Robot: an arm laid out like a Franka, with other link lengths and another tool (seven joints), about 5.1 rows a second.
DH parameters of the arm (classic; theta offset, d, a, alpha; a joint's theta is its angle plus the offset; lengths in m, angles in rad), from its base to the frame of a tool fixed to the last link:
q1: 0 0.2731 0 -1.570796
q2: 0 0 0 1.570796
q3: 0 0.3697 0.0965 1.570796
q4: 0 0 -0.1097 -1.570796
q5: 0 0.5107 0 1.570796
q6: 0 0 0.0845 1.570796
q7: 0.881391 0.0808 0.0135 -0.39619
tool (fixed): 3.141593 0.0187 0 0
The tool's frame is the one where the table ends.
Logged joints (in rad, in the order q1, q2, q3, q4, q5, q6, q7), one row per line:
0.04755, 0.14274, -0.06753, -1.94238, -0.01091, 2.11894, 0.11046
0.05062, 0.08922, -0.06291, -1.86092, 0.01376, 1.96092, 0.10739
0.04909, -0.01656, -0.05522, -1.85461, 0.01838, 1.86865, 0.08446
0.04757, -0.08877, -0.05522, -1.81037, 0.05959, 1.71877, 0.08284
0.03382, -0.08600, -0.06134, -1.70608, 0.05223, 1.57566, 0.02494
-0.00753, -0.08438, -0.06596, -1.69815, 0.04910, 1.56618, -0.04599
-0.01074, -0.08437, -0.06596, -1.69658, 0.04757, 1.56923, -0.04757
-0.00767, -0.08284, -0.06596, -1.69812, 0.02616, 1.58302, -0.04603
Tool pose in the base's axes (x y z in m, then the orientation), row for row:
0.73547, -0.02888, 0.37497, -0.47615, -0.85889, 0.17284, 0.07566
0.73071, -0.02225, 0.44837, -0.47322, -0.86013, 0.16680, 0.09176
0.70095, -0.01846, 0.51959, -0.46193, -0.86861, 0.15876, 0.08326
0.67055, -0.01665, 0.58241, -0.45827, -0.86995, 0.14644, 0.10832
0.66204, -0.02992, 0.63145, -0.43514, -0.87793, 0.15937, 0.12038
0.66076, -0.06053, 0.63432, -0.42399, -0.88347, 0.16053, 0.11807
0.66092, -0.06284, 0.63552, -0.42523, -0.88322, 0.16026, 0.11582
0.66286, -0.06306, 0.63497, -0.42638, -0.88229, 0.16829, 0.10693
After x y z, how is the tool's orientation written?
As a quaternion, x y z w.
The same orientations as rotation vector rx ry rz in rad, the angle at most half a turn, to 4 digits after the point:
-1.4278, -2.5756, 0.5183
-1.4056, -2.5549, 0.4955
-1.3790, -2.5930, 0.4739
-1.3482, -2.5592, 0.4308
-1.2713, -2.5649, 0.4656
-1.2403, -2.5845, 0.4696
-1.2456, -2.5871, 0.4694
-1.2554, -2.5977, 0.4955

